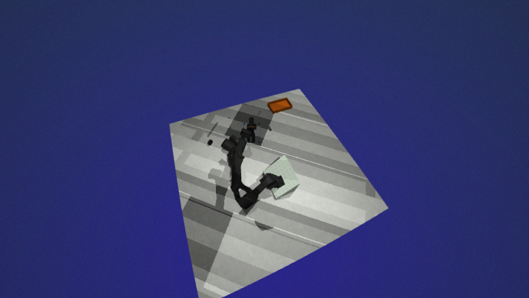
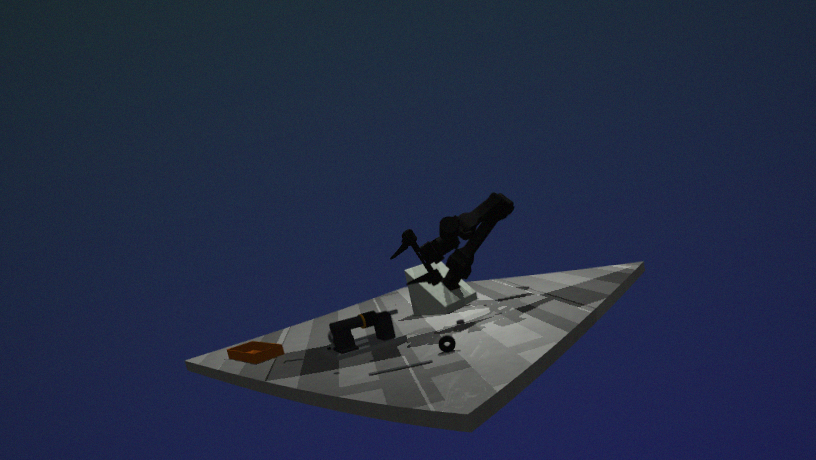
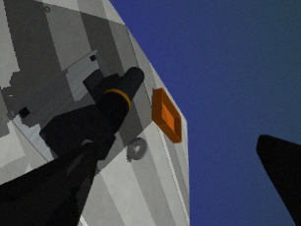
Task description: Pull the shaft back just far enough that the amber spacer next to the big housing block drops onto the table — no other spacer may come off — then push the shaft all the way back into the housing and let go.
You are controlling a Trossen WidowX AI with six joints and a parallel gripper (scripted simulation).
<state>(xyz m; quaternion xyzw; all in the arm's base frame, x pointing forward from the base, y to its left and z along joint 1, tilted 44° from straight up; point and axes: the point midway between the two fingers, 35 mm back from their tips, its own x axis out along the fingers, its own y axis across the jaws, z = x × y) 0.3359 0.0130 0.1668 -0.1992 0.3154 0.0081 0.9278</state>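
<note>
Now: gripper tip 80 mm short of the grey shaft, 60 mm to the left of it and 120 mm above it. From my gripper tip the other things lie so: orange tray: 340 mm ahead, 430 mm to the right, 190 mm below; then thin amber spacer: 120 mm ahead, 80 mm to the right, 120 mm below.
</note>
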